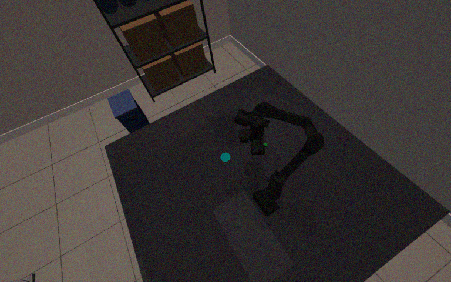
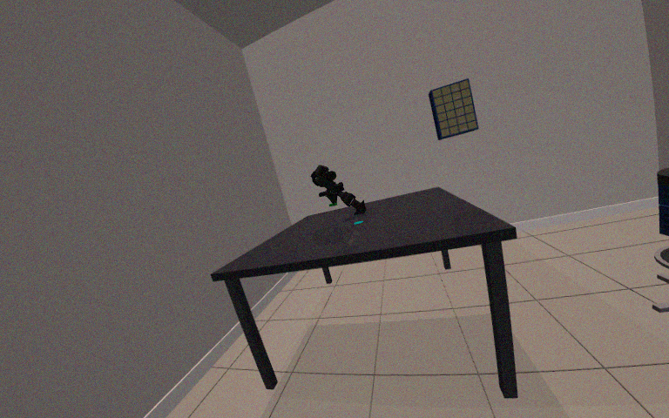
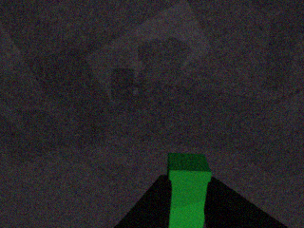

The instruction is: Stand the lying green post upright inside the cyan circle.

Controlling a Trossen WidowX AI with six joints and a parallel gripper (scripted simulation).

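The cyan circle lies 140 mm to the left of my gripper tip, 130 mm below it and 100 mm ahead of it. Also, from my gripper tip: green post: 20 mm to the right, 10 mm behind.
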